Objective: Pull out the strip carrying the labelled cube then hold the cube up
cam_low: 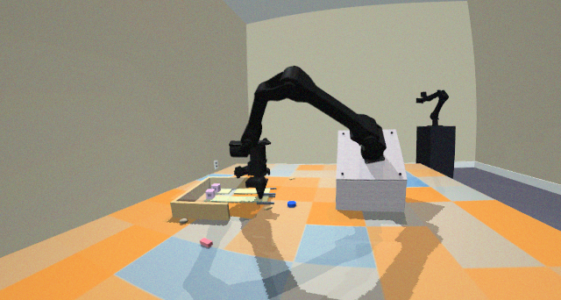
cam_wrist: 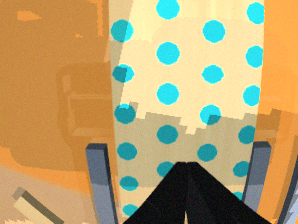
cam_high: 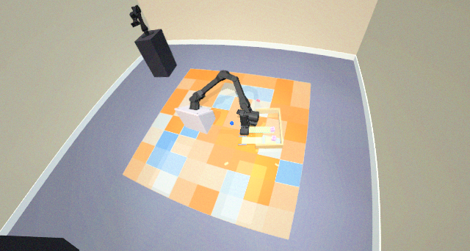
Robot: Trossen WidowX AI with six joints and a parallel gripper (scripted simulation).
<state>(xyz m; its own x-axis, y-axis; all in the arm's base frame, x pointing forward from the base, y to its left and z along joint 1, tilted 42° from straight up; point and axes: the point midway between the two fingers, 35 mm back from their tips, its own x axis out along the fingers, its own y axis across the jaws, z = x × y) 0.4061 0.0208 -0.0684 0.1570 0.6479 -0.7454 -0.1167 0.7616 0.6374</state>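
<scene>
Right now the blue disc is 120 mm behind my gripper tip and 40 mm to the left of it. Round my gripper tip: pink block: 50 mm ahead, 300 mm to the left.
</scene>
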